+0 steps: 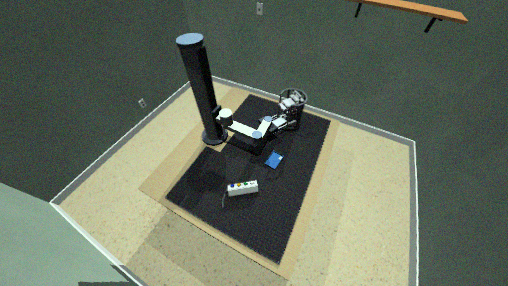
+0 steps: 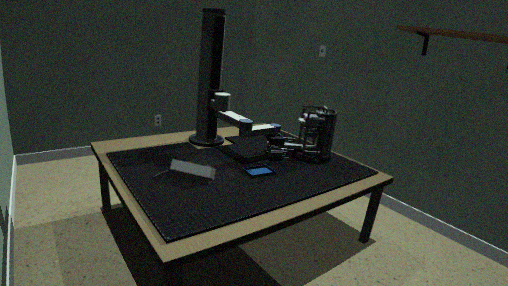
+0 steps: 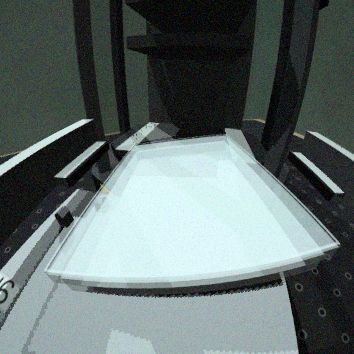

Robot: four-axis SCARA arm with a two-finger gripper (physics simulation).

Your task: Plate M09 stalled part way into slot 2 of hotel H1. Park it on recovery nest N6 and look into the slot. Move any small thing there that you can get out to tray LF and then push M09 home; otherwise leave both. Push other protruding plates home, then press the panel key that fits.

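Places are measured from the arm's base along level axes (x right, y ahead, z up), in metres.
Pixels of known places: gripper, fingertip midpoint: (image 1: 281,120) (image 2: 297,143) (image 3: 200,135); arm's base, origin of the base link: (image 1: 215,135) (image 2: 206,140).
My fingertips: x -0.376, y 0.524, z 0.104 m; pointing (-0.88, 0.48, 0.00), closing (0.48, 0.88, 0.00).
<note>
Ahead of a thing's pixels: the offset from my fingertips to its top centre. "spot": to the spot under its first point. Level surfaces: height alone.
My gripper (image 1: 285,123) (image 2: 291,146) (image 3: 200,135) is open, with one finger on each side of a clear plate and a gap to both of its edges. The clear plate @(dx +0.011, dy -0.017, dz +0.000 m) (image 3: 190,215) lies over the grey nest @(spot: dx +0.078, dy -0.033, dz -0.032 m) (image 3: 225,315), whose partly cut-off label at the left ends in 6. No plate number is readable. The hotel @(dx -0.096, dy +0.050, dz +0.249 m) (image 1: 300,117) (image 2: 329,135) (image 3: 90,60) stands just beyond, with light plates @(dx -0.077, dy +0.034, dz +0.187 m) (image 1: 288,103) in its upper part. The inside of slot 2 cannot be made out. A blue tray @(dx +0.387, dy +0.099, dz -0.074 m) (image 1: 274,160) (image 2: 259,171) lies on the mat; its label is unreadable.
The key panel @(dx +0.744, dy -0.005, dz -0.008 m) (image 1: 243,190) (image 2: 192,170) has blue, yellow, green and pale keys and stands on the black mat @(dz -0.091 m) (image 1: 270,220) (image 2: 200,210). The arm's column (image 1: 202,90) (image 2: 210,70) rises at the back. A small dark block @(spot: dx +0.013, dy -0.084, dz -0.026 m) (image 3: 64,217) is left of the plate.
</note>
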